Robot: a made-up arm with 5 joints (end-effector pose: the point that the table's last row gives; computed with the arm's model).
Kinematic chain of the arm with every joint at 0, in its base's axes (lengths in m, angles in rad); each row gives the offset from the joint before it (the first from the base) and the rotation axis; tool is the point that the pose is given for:
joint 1: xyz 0 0 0.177 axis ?
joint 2: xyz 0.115 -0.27 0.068 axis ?
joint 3: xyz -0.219 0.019 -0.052 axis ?
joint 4: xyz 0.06 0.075 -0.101 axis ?
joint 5: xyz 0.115 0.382 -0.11 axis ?
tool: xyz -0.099 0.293 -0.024
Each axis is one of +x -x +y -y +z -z.
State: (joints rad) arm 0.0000 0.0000 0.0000 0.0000 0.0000
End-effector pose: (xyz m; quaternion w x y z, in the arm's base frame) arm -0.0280 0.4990 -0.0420 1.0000 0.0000 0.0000 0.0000
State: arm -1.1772 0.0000 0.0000 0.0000 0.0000
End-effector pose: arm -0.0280 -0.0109 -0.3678 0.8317 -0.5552 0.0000 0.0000
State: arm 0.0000 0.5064 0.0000 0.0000 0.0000
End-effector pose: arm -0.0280 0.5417 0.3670 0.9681 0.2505 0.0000 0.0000
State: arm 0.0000 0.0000 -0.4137 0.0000 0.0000
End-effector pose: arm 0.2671 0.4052 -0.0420 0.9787 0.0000 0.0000 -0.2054
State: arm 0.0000 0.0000 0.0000 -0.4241 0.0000
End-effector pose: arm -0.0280 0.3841 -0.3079 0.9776 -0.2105 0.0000 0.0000
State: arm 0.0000 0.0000 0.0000 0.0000 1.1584
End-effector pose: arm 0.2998 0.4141 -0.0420 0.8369 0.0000 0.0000 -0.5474
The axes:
joint 1: +x
joint 2: +x
joint 3: +z
joint 4: +x
joint 5: -z

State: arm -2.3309 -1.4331 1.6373 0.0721 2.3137
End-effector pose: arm -0.4744 0.0235 0.8079 0.3022 0.8931 0.3258 -0.0700
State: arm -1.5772 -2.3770 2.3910 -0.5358 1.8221
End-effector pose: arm -0.6996 0.3533 0.8380 0.2417 0.9036 -0.3385 -0.1021
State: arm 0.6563 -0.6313 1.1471 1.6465 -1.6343
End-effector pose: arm -0.3216 -0.2632 0.1869 0.1129 0.7132 -0.1852 0.6666
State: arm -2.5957 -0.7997 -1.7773 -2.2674 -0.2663
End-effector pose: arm -0.5327 0.3029 0.8248 0.5080 0.2458 0.3857 0.7299
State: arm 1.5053 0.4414 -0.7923 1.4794 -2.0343
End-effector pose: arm 0.0249 -0.1580 0.1052 0.2505 0.5562 -0.7298 -0.3086
